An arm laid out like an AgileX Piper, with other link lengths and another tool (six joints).
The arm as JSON. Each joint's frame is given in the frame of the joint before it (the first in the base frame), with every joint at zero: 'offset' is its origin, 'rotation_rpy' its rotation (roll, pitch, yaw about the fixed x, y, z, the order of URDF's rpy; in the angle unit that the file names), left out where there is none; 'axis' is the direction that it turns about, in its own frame. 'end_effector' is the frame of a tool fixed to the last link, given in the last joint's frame.
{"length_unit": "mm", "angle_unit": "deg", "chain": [
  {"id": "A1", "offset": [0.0, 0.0, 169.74], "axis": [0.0, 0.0, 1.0]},
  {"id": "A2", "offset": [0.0, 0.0, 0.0], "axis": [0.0, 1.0, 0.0]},
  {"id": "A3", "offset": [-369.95, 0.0, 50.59], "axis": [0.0, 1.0, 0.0]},
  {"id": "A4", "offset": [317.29, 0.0, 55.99], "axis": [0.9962, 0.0, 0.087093]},
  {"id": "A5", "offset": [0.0, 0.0, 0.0], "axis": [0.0, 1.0, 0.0]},
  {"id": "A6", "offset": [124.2, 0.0, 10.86], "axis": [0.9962, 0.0, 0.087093]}
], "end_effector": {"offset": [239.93, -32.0, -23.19], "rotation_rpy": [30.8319, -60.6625, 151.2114]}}
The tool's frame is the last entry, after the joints.
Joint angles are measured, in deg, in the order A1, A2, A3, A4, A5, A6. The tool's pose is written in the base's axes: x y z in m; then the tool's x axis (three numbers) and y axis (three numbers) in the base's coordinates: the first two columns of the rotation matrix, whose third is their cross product. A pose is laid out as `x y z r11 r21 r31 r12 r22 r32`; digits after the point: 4 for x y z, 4 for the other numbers.
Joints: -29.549 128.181 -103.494 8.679 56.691 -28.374
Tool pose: 0.5573 -0.3170 -0.0130 0.7942 0.1586 0.5866 0.1582 -0.9860 0.0525
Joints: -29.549 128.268 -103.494 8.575 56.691 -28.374
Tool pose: 0.5568 -0.3174 -0.0140 0.7953 0.1595 0.5848 0.1589 -0.9859 0.0529
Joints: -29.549 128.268 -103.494 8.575 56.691 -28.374
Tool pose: 0.5568 -0.3174 -0.0140 0.7953 0.1595 0.5848 0.1589 -0.9859 0.0529
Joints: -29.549 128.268 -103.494 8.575 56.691 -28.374
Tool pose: 0.5568 -0.3174 -0.0140 0.7953 0.1595 0.5848 0.1589 -0.9859 0.0529
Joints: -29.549 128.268 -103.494 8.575 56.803 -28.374
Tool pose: 0.5562 -0.3170 -0.0141 0.7962 0.1592 0.5837 0.1592 -0.9859 0.0516
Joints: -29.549 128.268 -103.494 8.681 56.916 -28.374
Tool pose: 0.5559 -0.3161 -0.0142 0.7968 0.1574 0.5834 0.1589 -0.9861 0.0490
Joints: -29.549 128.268 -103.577 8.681 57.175 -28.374
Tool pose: 0.5551 -0.3155 -0.0139 0.7981 0.1569 0.5817 0.1597 -0.9861 0.0469
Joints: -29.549 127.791 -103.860 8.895 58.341 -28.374
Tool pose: 0.5529 -0.3122 -0.0079 0.8000 0.1540 0.5799 0.1615 -0.9861 0.0391
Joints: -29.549 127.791 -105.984 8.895 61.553 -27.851
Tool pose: 0.5498 -0.3086 0.0027 0.8086 0.1457 0.5701 0.1614 -0.9866 0.0232
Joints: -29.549 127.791 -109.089 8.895 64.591 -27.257
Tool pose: 0.5534 -0.3090 0.0199 0.8075 0.1419 0.5726 0.1592 -0.9870 0.0201
